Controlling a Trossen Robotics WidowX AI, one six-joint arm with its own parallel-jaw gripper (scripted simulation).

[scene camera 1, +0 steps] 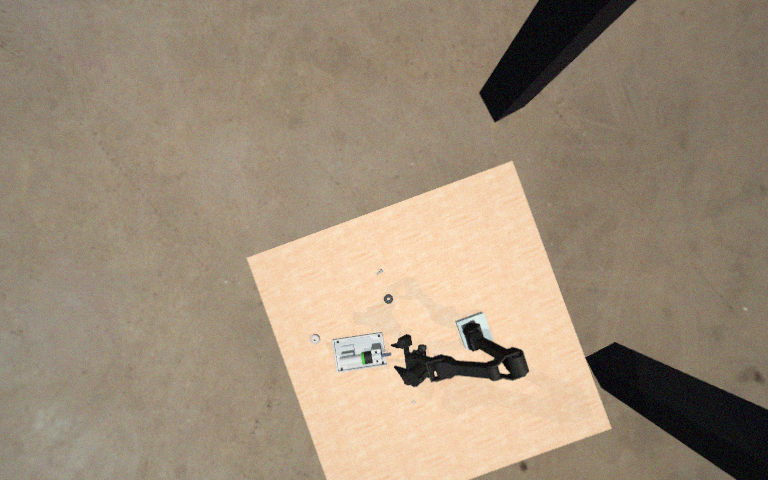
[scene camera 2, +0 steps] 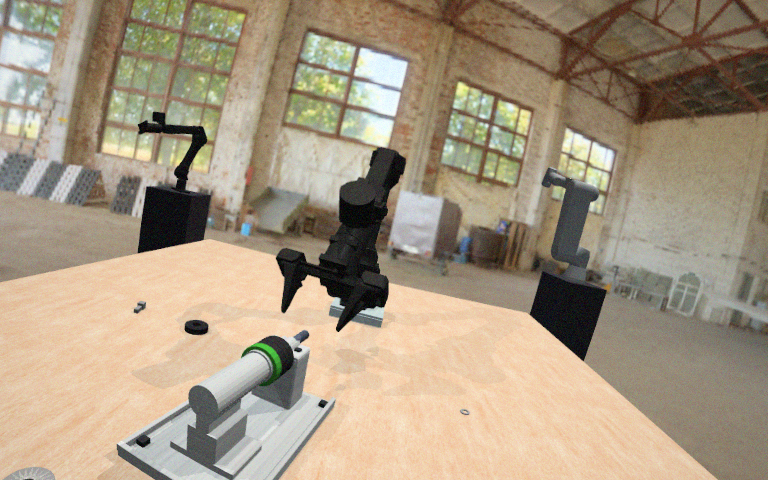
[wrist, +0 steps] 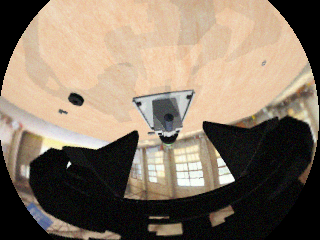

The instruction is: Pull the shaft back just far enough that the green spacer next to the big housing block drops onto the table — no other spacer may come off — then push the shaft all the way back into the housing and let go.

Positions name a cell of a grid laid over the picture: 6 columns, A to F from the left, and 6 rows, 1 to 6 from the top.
Labels:
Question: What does my gripper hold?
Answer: Nothing.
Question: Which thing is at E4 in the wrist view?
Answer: My gripper.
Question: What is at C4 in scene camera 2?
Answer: My gripper.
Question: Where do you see a grey fixture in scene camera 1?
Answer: C5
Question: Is my gripper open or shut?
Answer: Open.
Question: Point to a grey fixture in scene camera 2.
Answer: B6

